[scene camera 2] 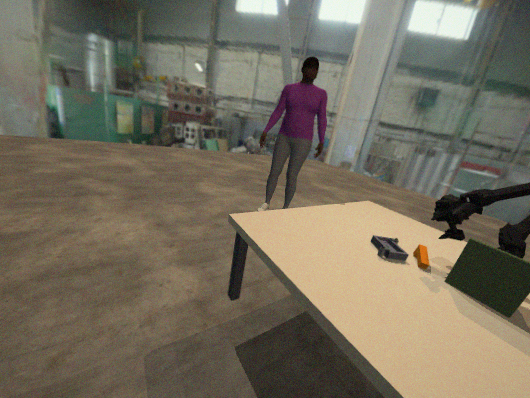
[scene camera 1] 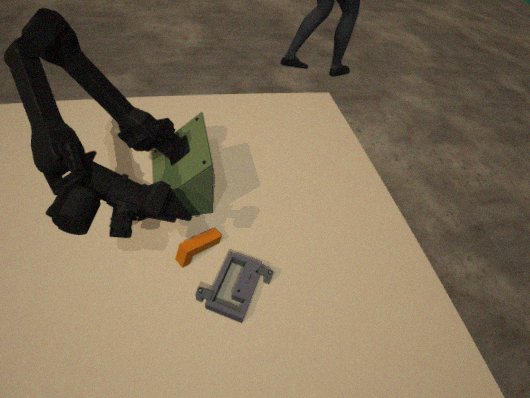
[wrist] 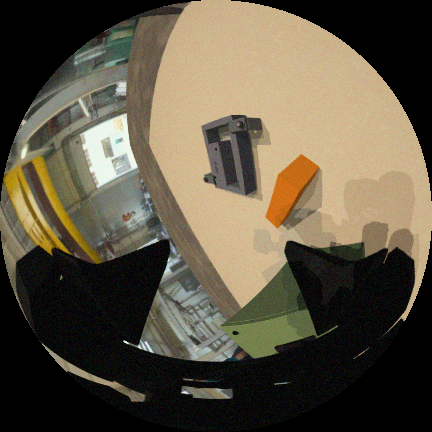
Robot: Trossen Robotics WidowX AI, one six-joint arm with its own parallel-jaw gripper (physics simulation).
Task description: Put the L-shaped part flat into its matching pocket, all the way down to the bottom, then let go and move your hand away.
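Pixels of known places: gripper, fingertip midpoint: [scene camera 2: 436, 229] [scene camera 1: 182, 219] [wrist: 229, 247]; arm's base, origin of the base link: [scene camera 2: 503, 264] [scene camera 1: 179, 150].
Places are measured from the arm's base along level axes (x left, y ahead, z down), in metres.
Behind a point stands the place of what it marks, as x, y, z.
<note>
The orange L-shaped part [scene camera 1: 200, 244] @(0.014, 0.234, 0.089) [scene camera 2: 422, 257] @(0.044, 0.216, 0.101) [wrist: 292, 189] @(-0.026, 0.234, 0.077) rests on the table, outside the pocket and a short way from the frame; whether it lies flat is hard to tell. The grey frame [scene camera 1: 220, 276] @(0.046, 0.318, 0.104) [wrist: 245, 165] @(0.051, 0.300, 0.115) that holds the matching pocket lies on the table, with a small lug on each of two sides; it also shows in scene camera 2 [scene camera 2: 397, 256] @(0.120, 0.286, 0.119). My gripper [scene camera 1: 189, 216] @(-0.018, 0.226, -0.017) [scene camera 2: 453, 235] [wrist: 229, 247] @(-0.018, 0.226, -0.017) is wide open and empty. It is above the table, apart from the orange part, on the side away from the frame.
A green wedge block [scene camera 1: 197, 145] @(0.044, 0.031, -0.039) [scene camera 2: 490, 275] @(0.071, 0.019, 0.036) [wrist: 270, 330] @(0.014, 0.087, -0.015) carries the arm's base and stands close to the gripper and the orange part. The table edge [scene camera 1: 390, 195] @(0.640, 0.161, 0.138) runs beyond the frame. A person [scene camera 2: 302, 112] stands on the floor past the table.
</note>
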